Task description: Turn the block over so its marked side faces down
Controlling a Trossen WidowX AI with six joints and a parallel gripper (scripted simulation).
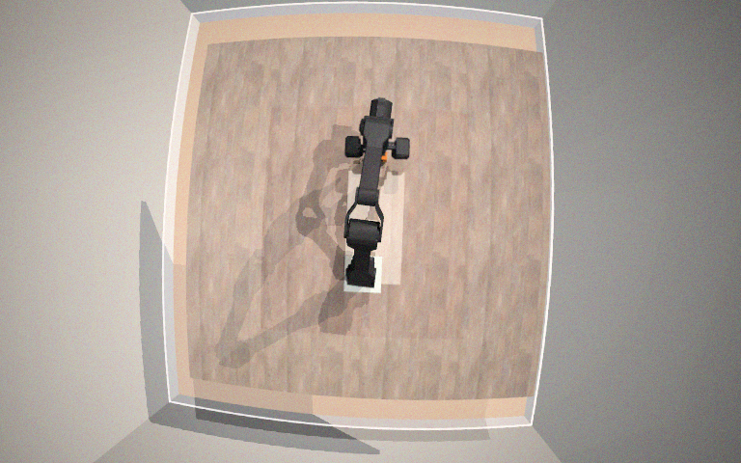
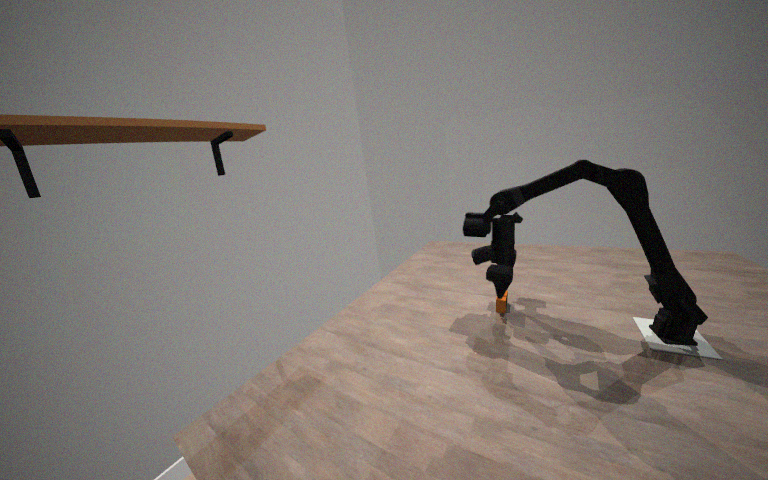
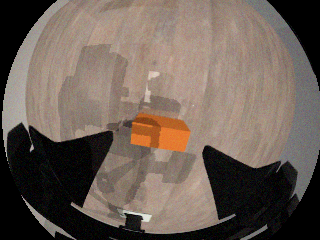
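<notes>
My gripper tip is now 10 mm past the orange block and 30 mm above it.
</notes>
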